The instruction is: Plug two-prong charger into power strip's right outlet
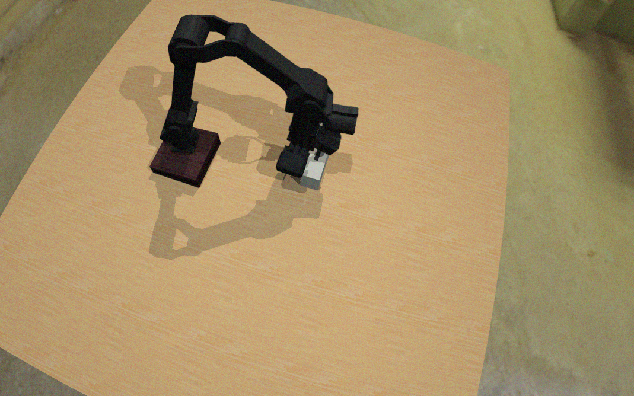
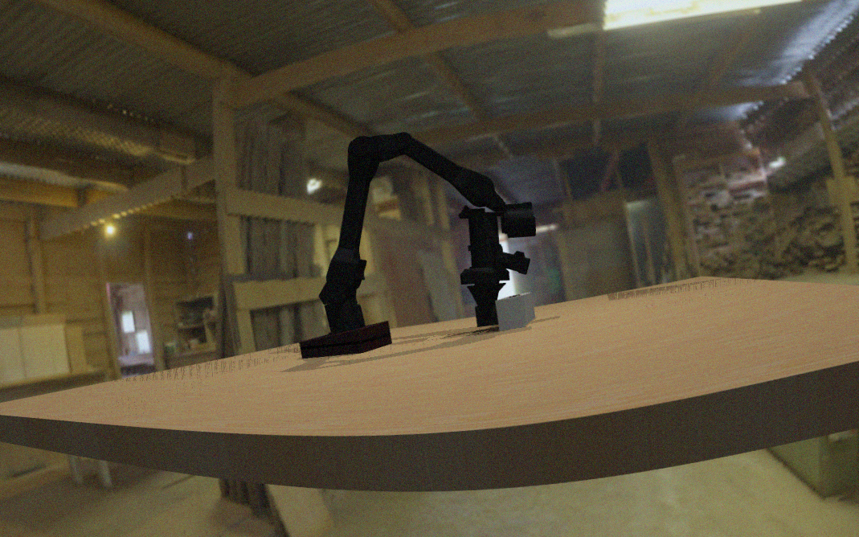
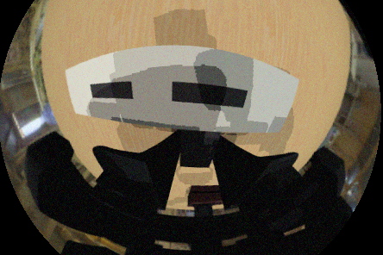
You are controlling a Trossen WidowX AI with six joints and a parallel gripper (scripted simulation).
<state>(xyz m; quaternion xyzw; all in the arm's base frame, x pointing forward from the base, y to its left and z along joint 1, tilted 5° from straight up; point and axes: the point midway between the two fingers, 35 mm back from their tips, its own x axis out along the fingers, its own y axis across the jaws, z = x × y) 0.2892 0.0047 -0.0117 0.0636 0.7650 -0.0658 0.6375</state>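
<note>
The black two-prong charger is 20 mm ahead of my gripper tip and 10 mm above it.
</note>
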